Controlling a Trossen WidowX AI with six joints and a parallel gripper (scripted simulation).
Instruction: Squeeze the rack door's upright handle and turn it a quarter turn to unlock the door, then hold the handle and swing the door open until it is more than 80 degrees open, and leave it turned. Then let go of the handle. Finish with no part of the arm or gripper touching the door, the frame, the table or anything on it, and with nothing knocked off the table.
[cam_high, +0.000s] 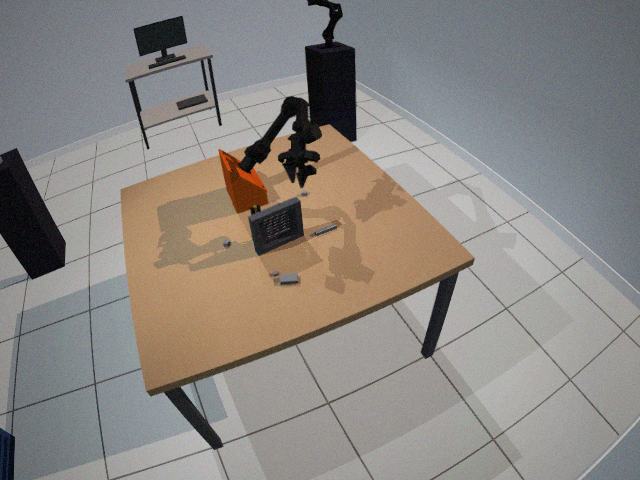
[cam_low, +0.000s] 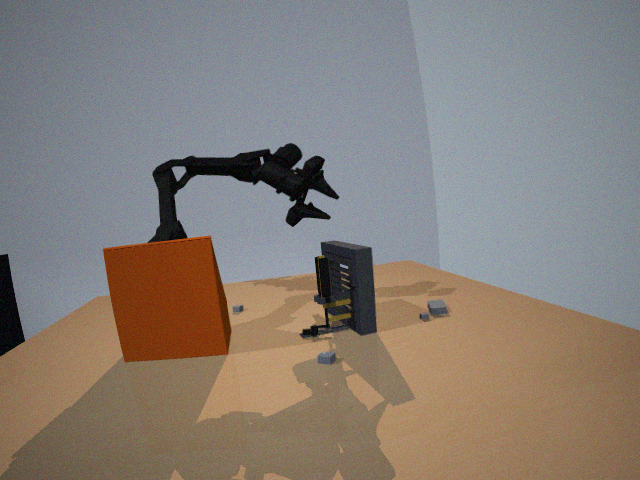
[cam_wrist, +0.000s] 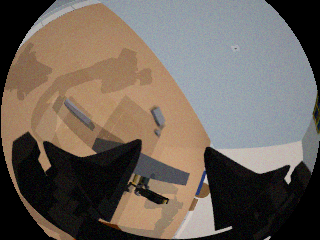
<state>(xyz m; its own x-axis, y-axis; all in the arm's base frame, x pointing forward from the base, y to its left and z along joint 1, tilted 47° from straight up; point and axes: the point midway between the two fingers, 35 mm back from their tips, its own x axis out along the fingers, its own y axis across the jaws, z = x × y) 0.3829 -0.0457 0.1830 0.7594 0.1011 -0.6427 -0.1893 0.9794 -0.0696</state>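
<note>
Right now the yellow handle is 16 cm below my gripper tip, 15 cm to the right of it and 8 cm behind it. The rest, counted from my gripper tip: grey bar: 24 cm below, 10 cm to the left, 2 cm ahead.
</note>
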